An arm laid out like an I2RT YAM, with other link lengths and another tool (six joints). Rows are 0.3 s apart.
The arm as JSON. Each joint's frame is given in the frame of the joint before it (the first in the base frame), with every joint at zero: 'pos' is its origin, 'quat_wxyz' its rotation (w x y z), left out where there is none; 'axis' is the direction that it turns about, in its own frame. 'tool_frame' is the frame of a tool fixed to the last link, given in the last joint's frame.
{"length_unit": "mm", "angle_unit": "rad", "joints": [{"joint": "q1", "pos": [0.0, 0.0, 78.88], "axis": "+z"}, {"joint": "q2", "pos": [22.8, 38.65, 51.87], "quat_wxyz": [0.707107, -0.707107, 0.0, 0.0], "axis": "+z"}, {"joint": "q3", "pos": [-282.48, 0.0, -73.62], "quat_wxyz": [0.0, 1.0, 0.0, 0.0], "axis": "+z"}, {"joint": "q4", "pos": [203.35, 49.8, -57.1], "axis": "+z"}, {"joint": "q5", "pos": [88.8, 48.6, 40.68], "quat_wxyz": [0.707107, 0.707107, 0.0, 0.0], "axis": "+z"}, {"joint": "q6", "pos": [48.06, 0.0, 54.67], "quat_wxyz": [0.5, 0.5, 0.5, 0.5], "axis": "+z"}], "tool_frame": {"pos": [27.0, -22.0, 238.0], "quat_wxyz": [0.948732, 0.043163, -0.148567, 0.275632]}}
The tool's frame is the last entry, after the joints.
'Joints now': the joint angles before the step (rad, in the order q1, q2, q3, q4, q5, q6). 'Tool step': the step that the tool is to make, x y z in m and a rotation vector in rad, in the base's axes. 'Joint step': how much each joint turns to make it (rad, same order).
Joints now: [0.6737 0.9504 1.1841 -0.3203 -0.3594 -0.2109]
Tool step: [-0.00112 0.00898 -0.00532 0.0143 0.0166 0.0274]
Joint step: [0.0017 0.0125 -0.0319 0.0479 -0.0274 0.0207]
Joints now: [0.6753 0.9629 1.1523 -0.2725 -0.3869 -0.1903]
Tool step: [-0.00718 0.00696 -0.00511 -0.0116 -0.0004 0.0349]
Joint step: [0.0026 0.0048 -0.0060 -0.0013 -0.0314 -0.0132]
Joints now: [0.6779 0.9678 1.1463 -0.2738 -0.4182 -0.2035]
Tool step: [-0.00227 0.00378 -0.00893 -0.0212 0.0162 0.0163]
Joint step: [-0.0002 0.0109 0.0087 -0.0274 -0.0157 -0.0089]
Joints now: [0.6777 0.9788 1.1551 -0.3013 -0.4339 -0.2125]
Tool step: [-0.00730 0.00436 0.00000 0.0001 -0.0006 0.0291]
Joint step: [0.0011 0.0003 0.0001 -0.0011 -0.0277 -0.0042]
